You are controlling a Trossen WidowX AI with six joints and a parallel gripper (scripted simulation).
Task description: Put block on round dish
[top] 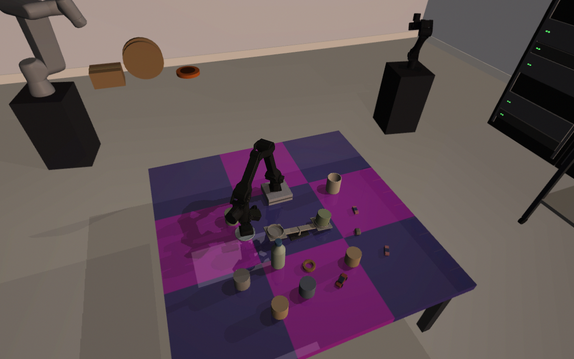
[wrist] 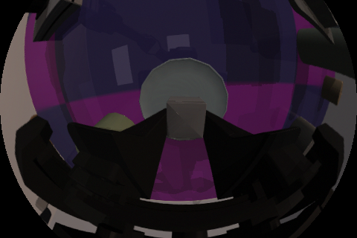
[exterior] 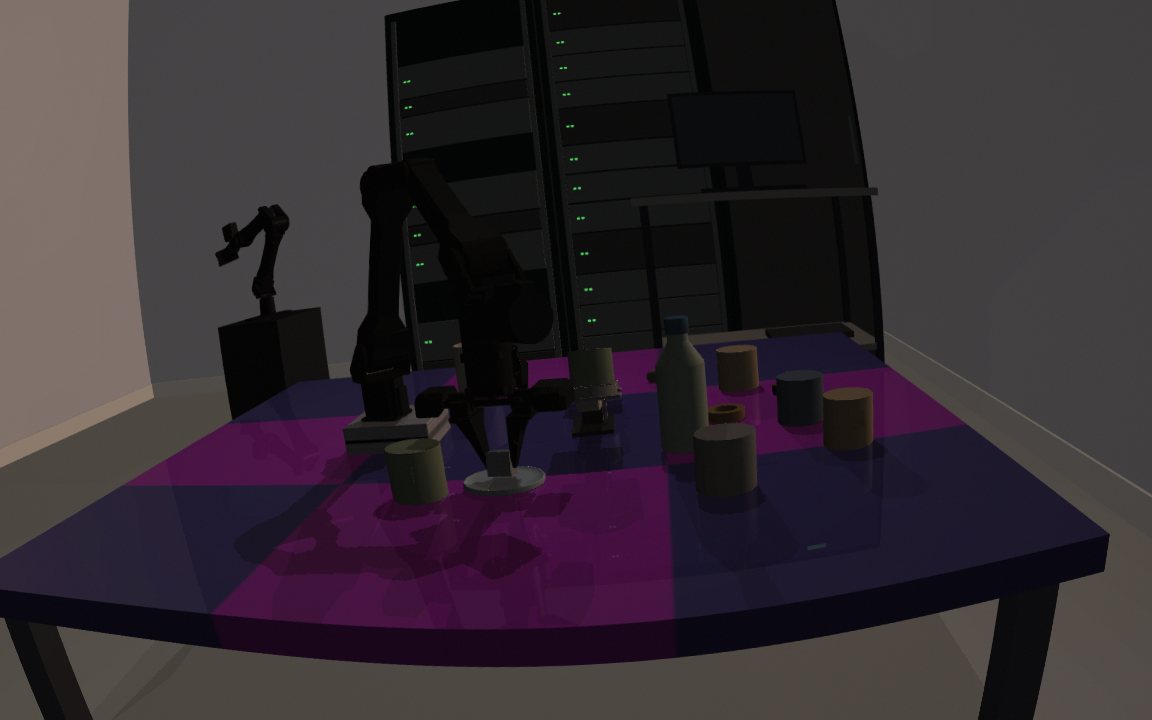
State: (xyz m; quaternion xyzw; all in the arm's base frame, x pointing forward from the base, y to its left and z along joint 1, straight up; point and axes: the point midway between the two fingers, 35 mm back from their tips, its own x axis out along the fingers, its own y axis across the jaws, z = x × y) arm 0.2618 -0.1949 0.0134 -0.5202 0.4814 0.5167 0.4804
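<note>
The grey block lies 10 mm above my gripper tip. Also, from my gripper tip: bottle (200 mm ahead, 130 mm to the left, 90 mm above); then round dish (20 mm below); then balance beam (50 mm ahead, 260 mm to the left, 20 mm above).
</note>
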